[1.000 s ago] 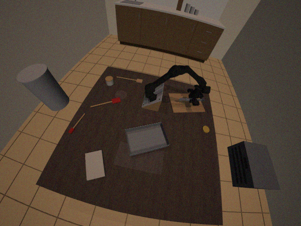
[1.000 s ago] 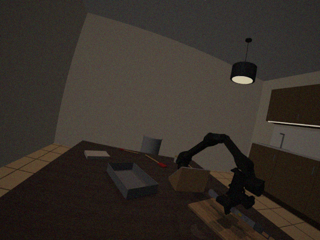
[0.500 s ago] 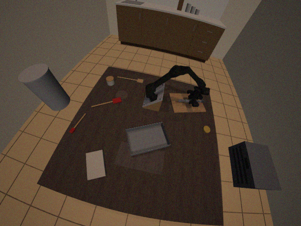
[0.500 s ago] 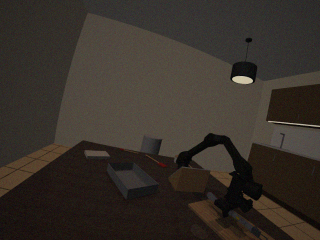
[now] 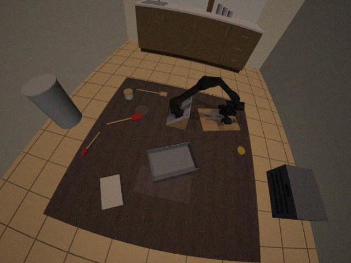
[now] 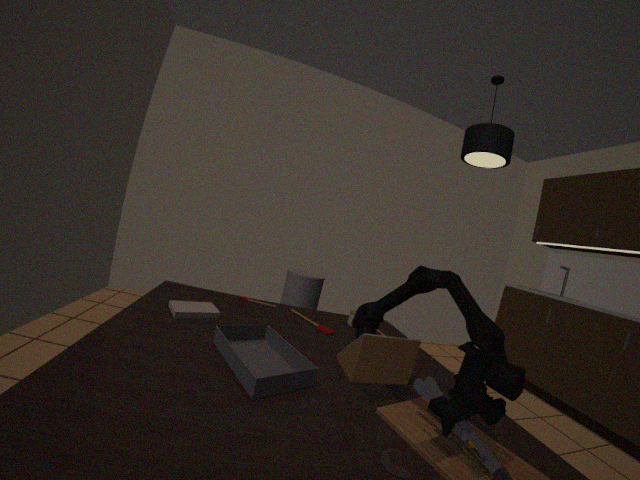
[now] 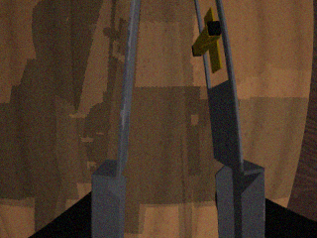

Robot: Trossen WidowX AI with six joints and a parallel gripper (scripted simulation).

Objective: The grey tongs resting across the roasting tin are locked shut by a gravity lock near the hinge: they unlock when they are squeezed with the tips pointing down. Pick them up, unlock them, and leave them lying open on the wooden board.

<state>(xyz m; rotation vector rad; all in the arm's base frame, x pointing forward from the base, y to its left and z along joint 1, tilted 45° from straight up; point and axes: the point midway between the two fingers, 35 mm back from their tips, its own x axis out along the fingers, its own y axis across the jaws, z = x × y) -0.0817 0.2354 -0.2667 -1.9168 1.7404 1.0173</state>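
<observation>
Right now my gripper tip is 4 cm past the wooden board and 4 cm above it. Also, from my gripper tip: yellow lock piece: 6 cm to the left, 2 cm above, 1 cm behind; small jar: 85 cm to the right, 10 cm behind, 1 cm below; grey roasting tin: 43 cm ahead, 35 cm to the right, 2 cm below.
</observation>
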